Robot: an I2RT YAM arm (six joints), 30 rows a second.
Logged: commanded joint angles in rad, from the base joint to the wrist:
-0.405 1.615 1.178 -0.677 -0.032 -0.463
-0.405 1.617 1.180 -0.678 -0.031 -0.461
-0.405 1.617 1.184 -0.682 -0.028 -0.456
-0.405 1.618 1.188 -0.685 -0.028 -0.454
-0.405 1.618 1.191 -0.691 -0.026 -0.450
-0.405 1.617 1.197 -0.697 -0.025 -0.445
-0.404 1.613 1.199 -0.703 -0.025 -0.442
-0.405 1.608 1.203 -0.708 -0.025 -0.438
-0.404 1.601 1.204 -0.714 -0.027 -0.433
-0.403 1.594 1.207 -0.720 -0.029 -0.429
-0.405 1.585 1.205 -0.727 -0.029 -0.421
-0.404 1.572 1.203 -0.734 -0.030 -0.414
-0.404 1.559 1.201 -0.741 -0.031 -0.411
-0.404 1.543 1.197 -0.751 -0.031 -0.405
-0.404 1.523 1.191 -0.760 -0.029 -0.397
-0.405 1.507 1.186 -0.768 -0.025 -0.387
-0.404 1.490 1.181 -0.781 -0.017 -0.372
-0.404 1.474 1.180 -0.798 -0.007 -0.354
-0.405 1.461 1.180 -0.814 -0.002 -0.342
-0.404 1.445 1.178 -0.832 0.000 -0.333
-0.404 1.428 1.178 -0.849 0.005 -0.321
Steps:
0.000 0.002 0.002 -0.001 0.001 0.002
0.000 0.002 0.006 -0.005 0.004 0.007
0.000 0.003 0.010 -0.008 0.004 0.009
0.000 0.003 0.013 -0.014 0.006 0.013
0.000 0.002 0.019 -0.020 0.007 0.018
0.001 -0.002 0.021 -0.026 0.007 0.021
0.000 -0.007 0.025 -0.031 0.007 0.025
0.001 -0.014 0.026 -0.037 0.005 0.030
0.002 -0.021 0.029 -0.043 0.003 0.034
0.000 -0.030 0.027 -0.050 0.003 0.042
0.001 -0.043 0.025 -0.057 0.002 0.049
0.001 -0.056 0.023 -0.064 0.001 0.052
0.001 -0.072 0.019 -0.074 0.001 0.058
0.001 -0.092 0.013 -0.083 0.003 0.066
0.000 -0.108 0.008 -0.091 0.007 0.076
0.001 -0.125 0.003 -0.104 0.015 0.091
0.001 -0.141 0.002 -0.121 0.025 0.109
0.000 -0.154 0.002 -0.137 0.030 0.121
0.001 -0.170 0.000 -0.155 0.032 0.130
0.001 -0.187 0.000 -0.172 0.037 0.142

